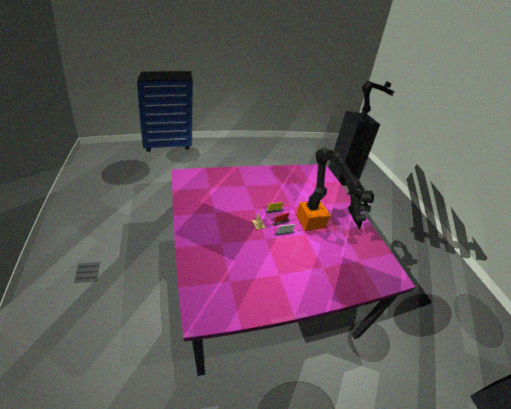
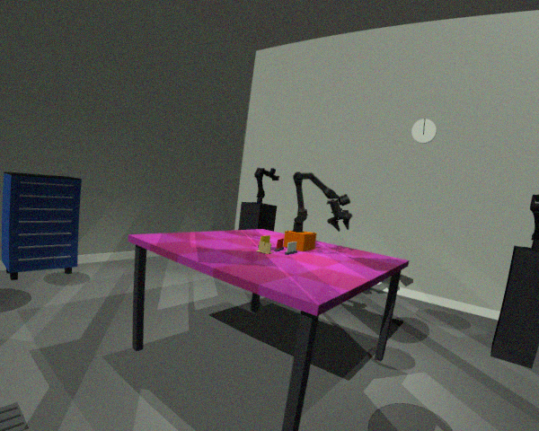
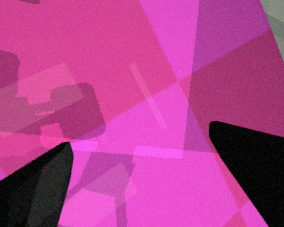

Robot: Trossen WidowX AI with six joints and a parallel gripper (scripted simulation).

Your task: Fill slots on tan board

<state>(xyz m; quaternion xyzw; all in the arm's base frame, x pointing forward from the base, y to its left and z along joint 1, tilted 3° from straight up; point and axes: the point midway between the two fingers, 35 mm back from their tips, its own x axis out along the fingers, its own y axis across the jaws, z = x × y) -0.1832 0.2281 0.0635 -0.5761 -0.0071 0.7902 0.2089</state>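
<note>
My gripper tip is now 39 cm short of the red board, 22 cm to the left of it and 12 cm above it. Also, from my gripper tip: yellow board (40 cm ahead, 33 cm to the right, 12 cm below); tan board (53 cm ahead, 22 cm to the right, 13 cm below); pale grey board (39 cm ahead, 13 cm to the right, 12 cm below).
</note>
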